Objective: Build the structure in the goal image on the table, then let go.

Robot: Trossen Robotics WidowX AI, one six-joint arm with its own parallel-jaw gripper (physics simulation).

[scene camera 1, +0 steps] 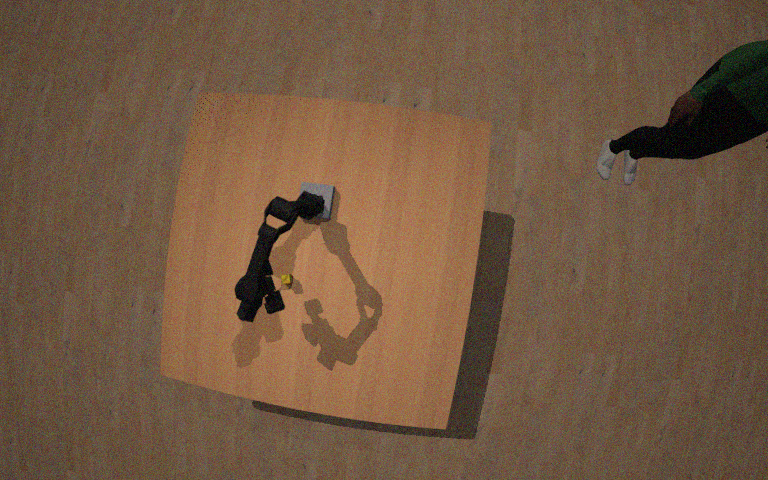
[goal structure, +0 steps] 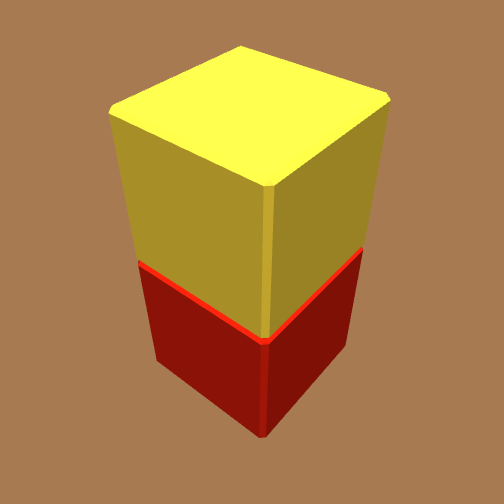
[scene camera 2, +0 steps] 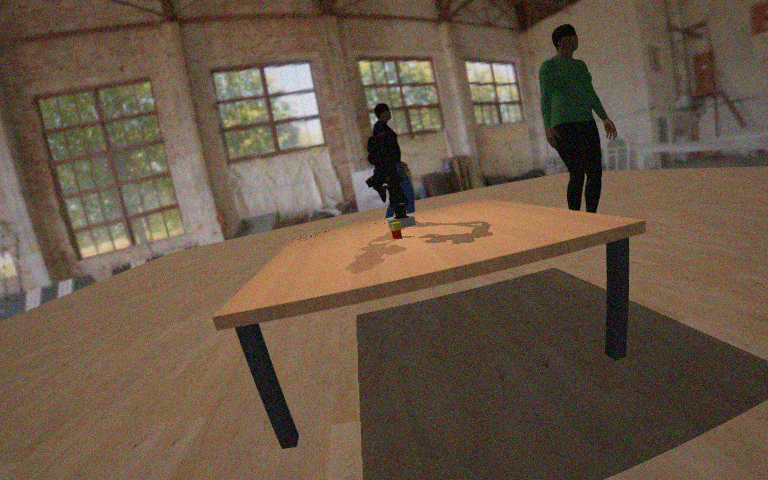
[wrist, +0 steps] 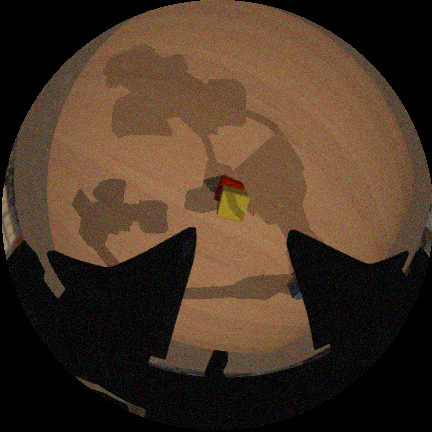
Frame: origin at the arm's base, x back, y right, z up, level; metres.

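Where they show: gripper, between the fingertips: [scene camera 1: 274, 282] [scene camera 2: 388, 202] [wrist: 243, 235]; arm's base, origin of its link: [scene camera 1: 314, 204] [scene camera 2: 401, 217].
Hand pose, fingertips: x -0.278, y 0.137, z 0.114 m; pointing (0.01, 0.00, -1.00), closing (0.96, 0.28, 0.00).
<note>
Each offset is from my fingertips to the centre of the thing. Level surfaces: height alone.
A yellow block @(dx +0.003, dy -0.015, dz -0.108 m) [scene camera 1: 287, 279] [scene camera 2: 395, 225] [wrist: 233, 204] rests on top of a red block @(dx -0.002, dy -0.008, dz -0.141 m) [scene camera 2: 397, 234] [wrist: 231, 182], and the red block stands on the wooden table @(dz -0.157 m) [scene camera 1: 424, 169] [scene camera 2: 538, 226]. The yellow block hides the red one in scene camera 1. My gripper [scene camera 1: 273, 284] [wrist: 243, 235] is open, with no block between its fingers. It is above the stack and apart from it; in the wrist view both blocks show beyond the fingertips. In scene camera 2 the dark gripper is hard to make out.
The arm's grey base plate [scene camera 1: 330, 212] [scene camera 2: 408, 221] is on the table, behind the stack in scene camera 2. Arm shadows lie across the table top. A person in green [scene camera 1: 736, 73] [scene camera 2: 566, 90] stands away from the table. Another person stands behind the arm in scene camera 2.
</note>
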